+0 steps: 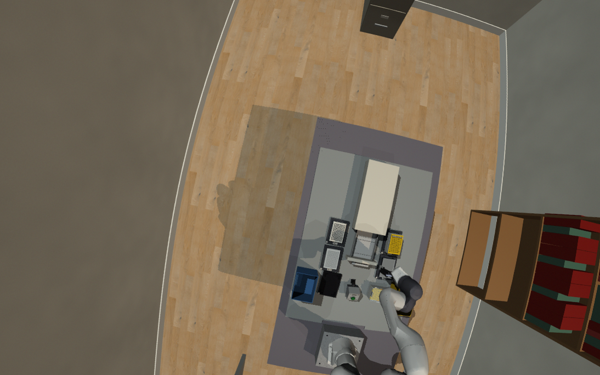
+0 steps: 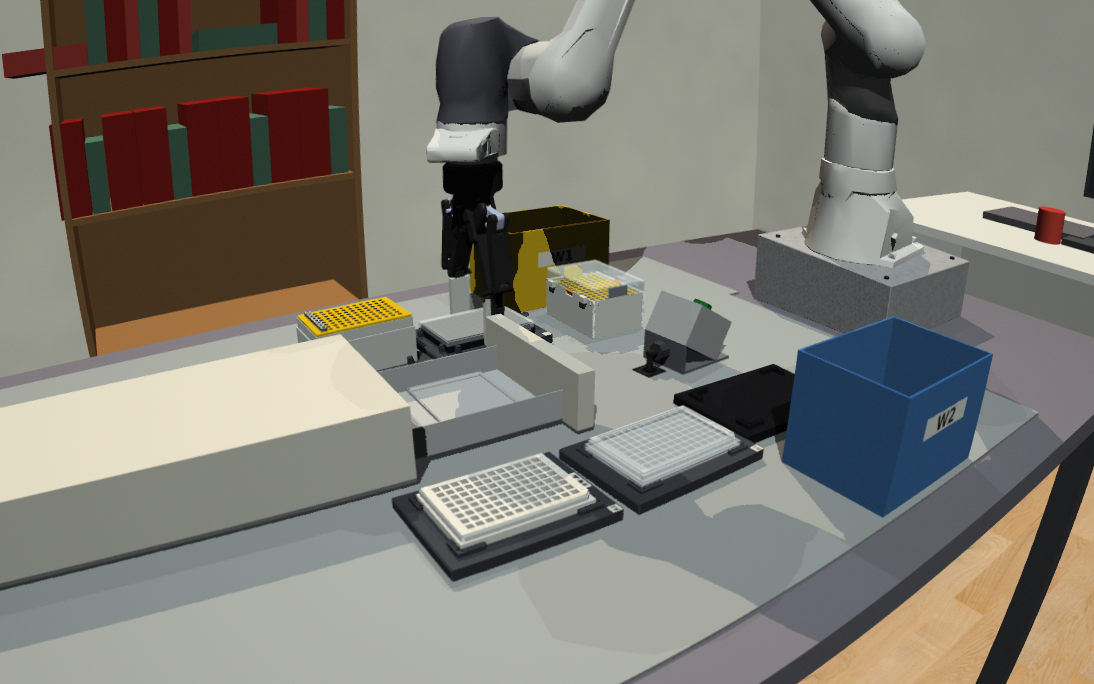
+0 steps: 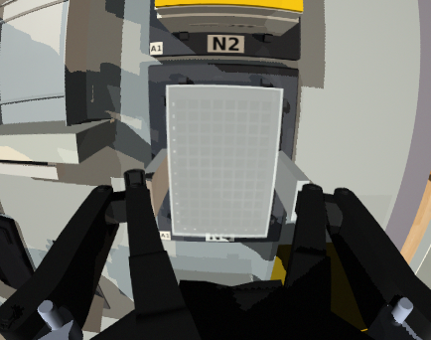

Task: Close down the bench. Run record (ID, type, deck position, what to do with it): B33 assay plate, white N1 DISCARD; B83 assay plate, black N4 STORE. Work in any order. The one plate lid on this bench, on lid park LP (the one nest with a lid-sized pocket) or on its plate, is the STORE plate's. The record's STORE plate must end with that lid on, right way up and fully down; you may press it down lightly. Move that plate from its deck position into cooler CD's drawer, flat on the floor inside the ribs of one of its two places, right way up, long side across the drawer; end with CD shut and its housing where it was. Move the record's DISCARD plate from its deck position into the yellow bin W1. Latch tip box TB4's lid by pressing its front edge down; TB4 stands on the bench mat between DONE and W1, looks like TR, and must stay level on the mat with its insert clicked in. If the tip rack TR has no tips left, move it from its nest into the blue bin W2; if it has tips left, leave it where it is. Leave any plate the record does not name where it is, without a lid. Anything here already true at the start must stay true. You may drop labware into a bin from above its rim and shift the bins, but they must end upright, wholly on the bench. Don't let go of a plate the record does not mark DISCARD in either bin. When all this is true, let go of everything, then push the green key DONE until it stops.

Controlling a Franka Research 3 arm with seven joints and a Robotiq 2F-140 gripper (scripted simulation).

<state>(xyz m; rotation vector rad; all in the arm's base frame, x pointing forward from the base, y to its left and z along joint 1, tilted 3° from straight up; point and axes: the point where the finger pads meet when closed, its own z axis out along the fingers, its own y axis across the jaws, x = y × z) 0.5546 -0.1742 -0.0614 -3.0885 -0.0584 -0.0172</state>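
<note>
Right now my hand is 1 cm above the clear plate lid. Also, from my hand: black plate (2 cm below); tip rack TR (16 cm ahead, 2 cm above); nest N4 (3 cm below).
</note>
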